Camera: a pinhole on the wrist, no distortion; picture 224 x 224 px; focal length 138.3 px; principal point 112.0 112.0 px. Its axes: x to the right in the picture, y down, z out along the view. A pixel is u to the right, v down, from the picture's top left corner.
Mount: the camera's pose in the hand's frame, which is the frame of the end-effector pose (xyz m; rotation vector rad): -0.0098 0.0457 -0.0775 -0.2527 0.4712 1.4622
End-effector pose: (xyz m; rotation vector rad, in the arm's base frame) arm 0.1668 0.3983 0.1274 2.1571 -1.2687 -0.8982
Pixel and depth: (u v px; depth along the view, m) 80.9 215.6 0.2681
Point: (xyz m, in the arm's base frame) -0.1243 0.4734 0.1260
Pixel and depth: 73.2 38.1 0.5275
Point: -0.0908 0.0096 -0.1768
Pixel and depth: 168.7 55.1 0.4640
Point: -0.1367 -0.0287 0.1741
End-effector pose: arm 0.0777 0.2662 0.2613 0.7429 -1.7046 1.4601
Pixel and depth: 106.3 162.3 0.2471
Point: -0.0436 0.1376 0.1164
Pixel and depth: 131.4 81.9 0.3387
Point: -0.2079 0.1240 0.2227
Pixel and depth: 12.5 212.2 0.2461
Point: 0.1077 0.0248 0.1083
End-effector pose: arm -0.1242 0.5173 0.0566 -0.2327 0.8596 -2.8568
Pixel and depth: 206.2 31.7 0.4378
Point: -0.3625 -0.0140 -0.0575
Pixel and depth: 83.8 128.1 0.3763
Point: -0.0547 0.2371 0.2170
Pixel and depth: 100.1 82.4 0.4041
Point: -0.1846 0.1875 0.2030
